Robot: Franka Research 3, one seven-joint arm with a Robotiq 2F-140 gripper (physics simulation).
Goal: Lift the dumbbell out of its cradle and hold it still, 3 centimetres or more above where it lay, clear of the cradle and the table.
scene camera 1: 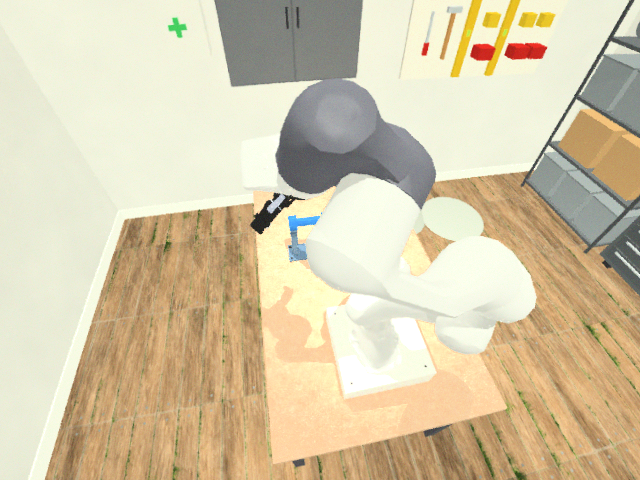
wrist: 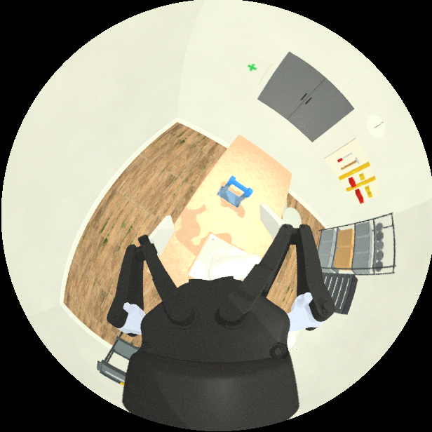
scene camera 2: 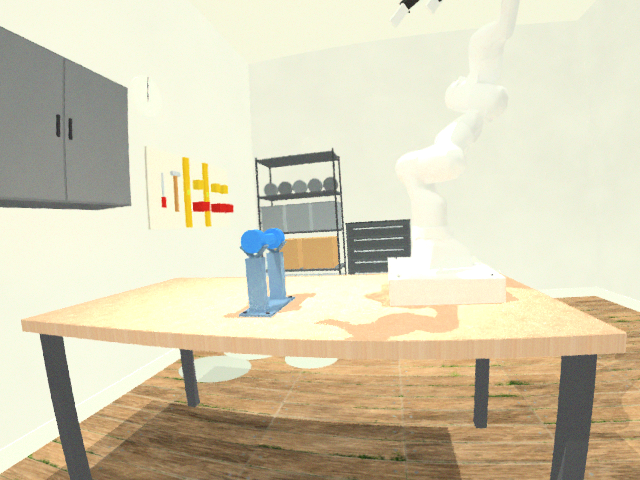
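The bright blue dumbbell (scene camera 1: 306, 221) (scene camera 2: 253, 241) (wrist: 240, 186) lies level across the tops of the two posts of the grey-blue cradle (scene camera 1: 297, 253) (scene camera 2: 255, 284) (wrist: 230, 198). The cradle stands upright on the wooden table (scene camera 1: 382, 428) (scene camera 2: 330, 346) (wrist: 252, 156). My gripper (scene camera 2: 415, 10) (wrist: 215, 217) is wide open and empty, high above the table and well apart from the dumbbell. In scene camera 1 part of the black gripper shows beyond the arm, its fingertips not clear, and the arm hides the dumbbell's right end.
The arm's white base (scene camera 1: 385, 384) (scene camera 2: 447, 290) stands on the same table, apart from the cradle. A grey wall cabinet (scene camera 1: 294, 41) (scene camera 2: 31, 129) (wrist: 306, 97) hangs on the wall past the table's far end. A shelf rack and a dark drawer unit stand off to the side.
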